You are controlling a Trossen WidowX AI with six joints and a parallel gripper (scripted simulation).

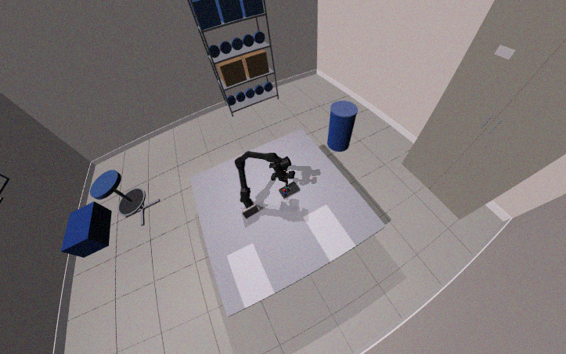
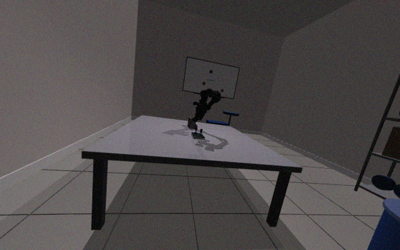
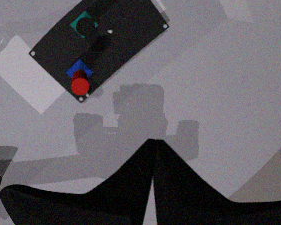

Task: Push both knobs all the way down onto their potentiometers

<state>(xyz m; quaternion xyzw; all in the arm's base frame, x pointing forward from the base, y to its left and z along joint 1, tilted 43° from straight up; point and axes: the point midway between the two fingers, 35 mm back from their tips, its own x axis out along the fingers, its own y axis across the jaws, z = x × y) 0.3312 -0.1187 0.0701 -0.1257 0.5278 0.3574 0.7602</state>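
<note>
Now: gripper tip 13 cm above the red knob, 3 cm past it and 2 cm to the right of it. The rest, counted from my gripper tip: black knob 13 cm below, 6 cm to the left, 2 cm ahead; teal potentiometer 14 cm below, 6 cm to the left, 2 cm ahead.
</note>
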